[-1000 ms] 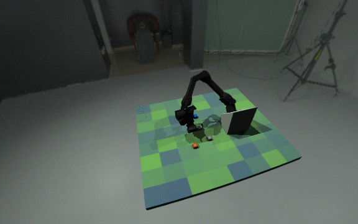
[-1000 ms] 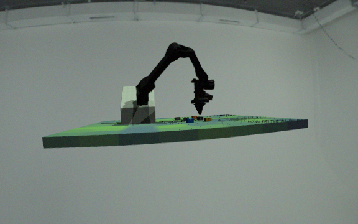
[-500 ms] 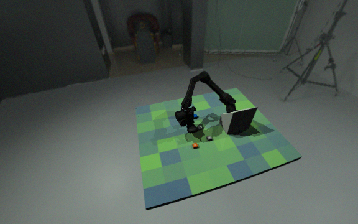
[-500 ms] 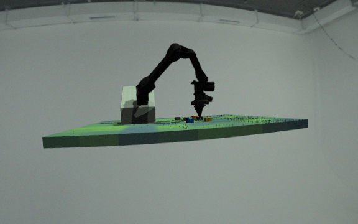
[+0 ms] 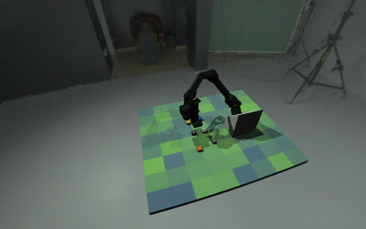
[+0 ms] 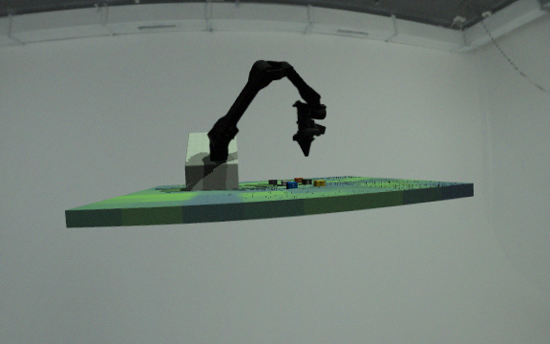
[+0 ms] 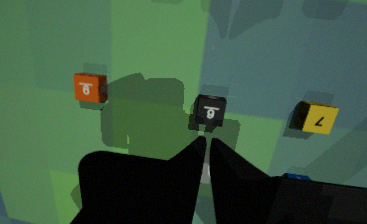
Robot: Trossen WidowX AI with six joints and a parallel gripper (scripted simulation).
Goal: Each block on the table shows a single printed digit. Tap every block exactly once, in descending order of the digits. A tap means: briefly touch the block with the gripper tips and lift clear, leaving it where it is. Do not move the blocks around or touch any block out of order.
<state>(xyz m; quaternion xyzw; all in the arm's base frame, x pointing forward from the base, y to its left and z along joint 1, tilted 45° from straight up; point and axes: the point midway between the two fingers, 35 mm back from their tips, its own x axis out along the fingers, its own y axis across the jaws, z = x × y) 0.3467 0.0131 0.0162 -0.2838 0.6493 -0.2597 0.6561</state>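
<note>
My gripper tip is 90 mm past the white block, 10 mm to the left of it and 100 mm above it. The rest, counted from my gripper tip: orange block 150 mm to the left, 100 mm below; yellow block 130 mm to the right, 100 mm below; black block 10 mm behind, 10 mm to the right, 100 mm below.
</note>
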